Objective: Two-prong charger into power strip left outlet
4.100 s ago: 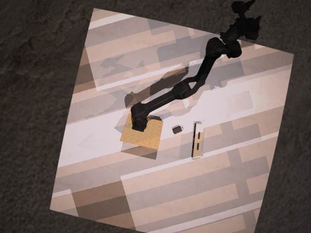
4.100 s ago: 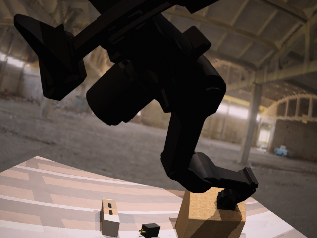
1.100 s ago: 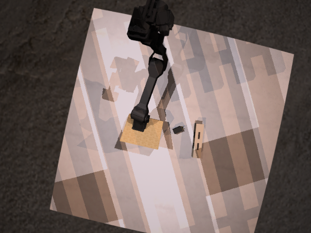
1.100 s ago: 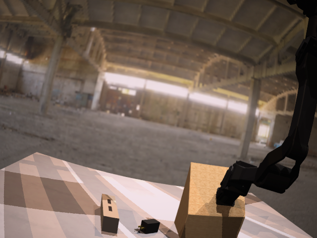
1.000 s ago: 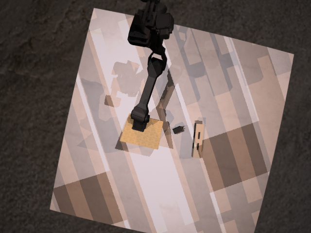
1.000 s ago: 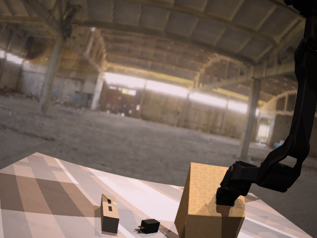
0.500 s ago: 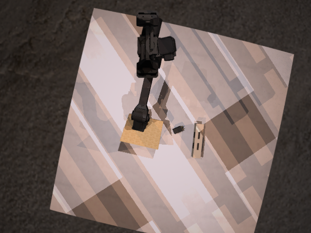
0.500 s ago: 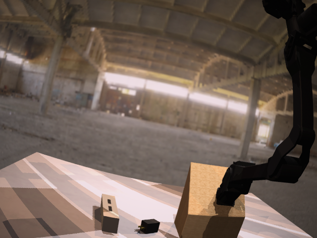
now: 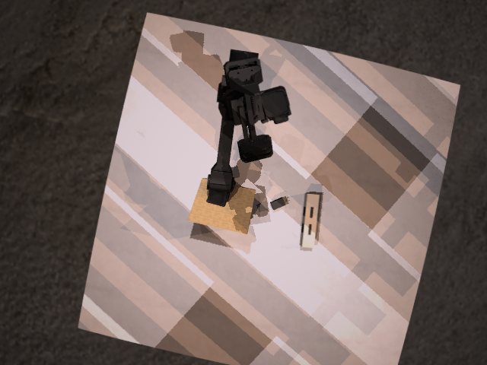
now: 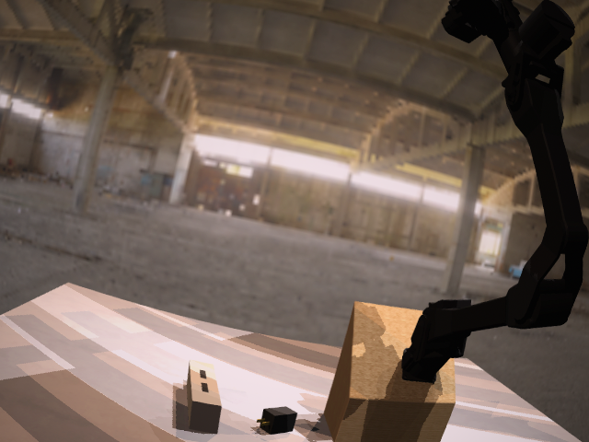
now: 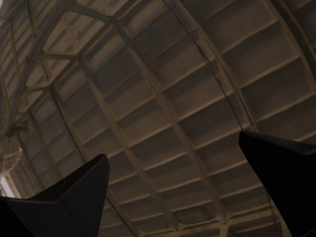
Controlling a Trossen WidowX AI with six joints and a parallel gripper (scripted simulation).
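Right now my gripper tip is 150 mm short of the black charger, 140 mm to the left of it and 770 mm above it.
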